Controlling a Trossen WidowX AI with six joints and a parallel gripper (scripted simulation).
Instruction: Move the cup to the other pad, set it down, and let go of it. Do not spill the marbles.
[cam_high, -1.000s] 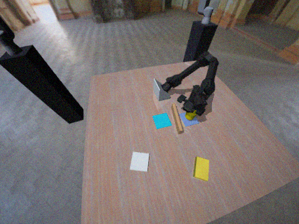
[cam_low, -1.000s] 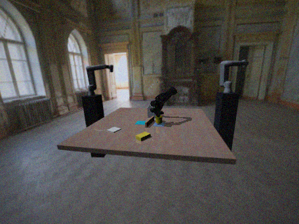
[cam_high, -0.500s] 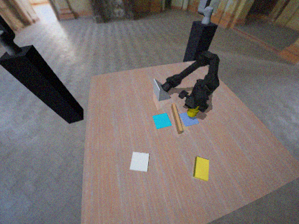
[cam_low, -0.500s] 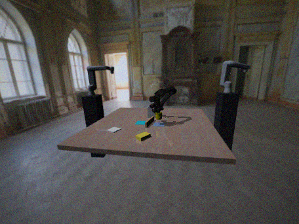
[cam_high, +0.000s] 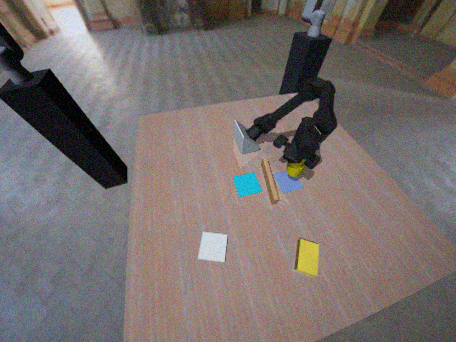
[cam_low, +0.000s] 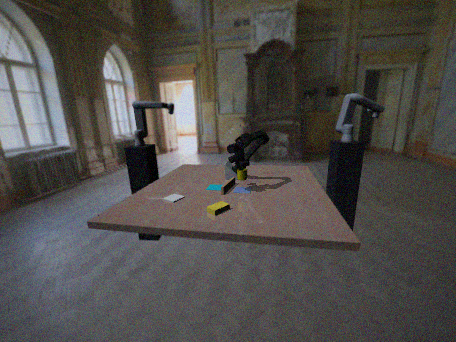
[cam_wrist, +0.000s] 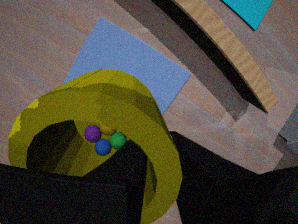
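Now: the cyan pad 180 mm to the right of my gripper tip, 120 mm below it and 30 mm behind it. Also, from my gripper tip: yellow cup 20 mm ahead, 10 mm to the left; low wooden bar 100 mm below, 80 mm to the right; white pad 420 mm to the right, 190 mm ahead, 110 mm below.
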